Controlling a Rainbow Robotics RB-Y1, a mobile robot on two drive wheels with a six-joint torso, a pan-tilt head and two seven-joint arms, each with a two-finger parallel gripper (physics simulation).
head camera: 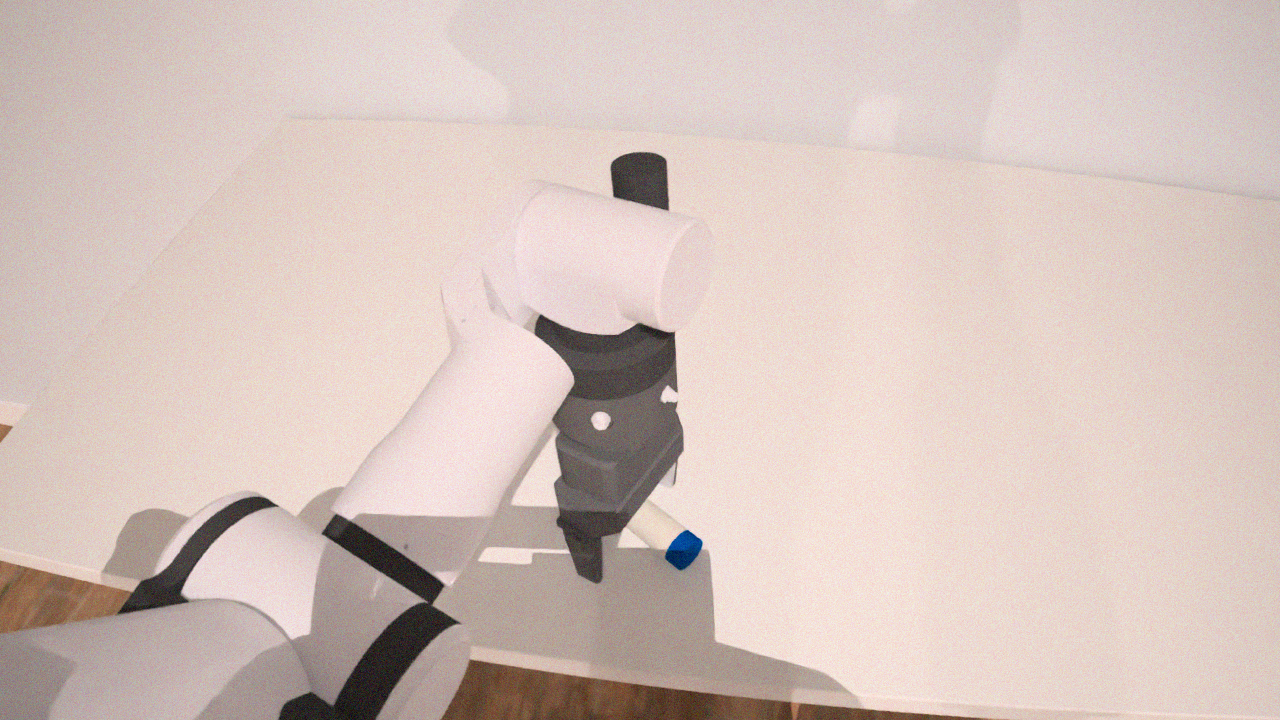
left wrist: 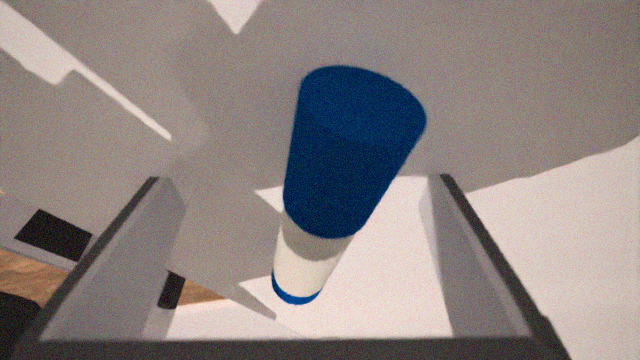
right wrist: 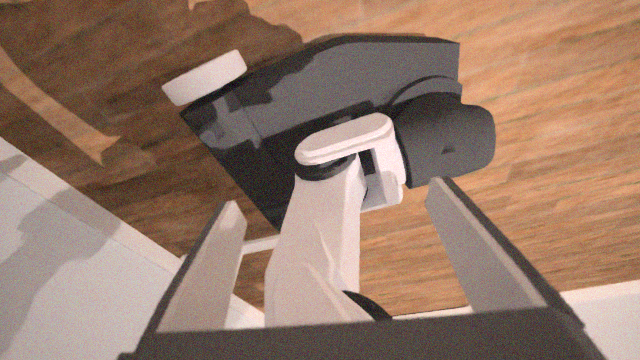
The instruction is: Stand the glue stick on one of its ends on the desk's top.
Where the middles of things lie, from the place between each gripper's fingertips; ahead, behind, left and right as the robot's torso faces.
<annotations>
I see my right gripper 440 mm short of the glue stick (head camera: 670, 539), 390 mm below it and 380 mm to the right of it.
Right now my left hand is 1 cm short of the glue stick and 1 cm below it.
</annotations>
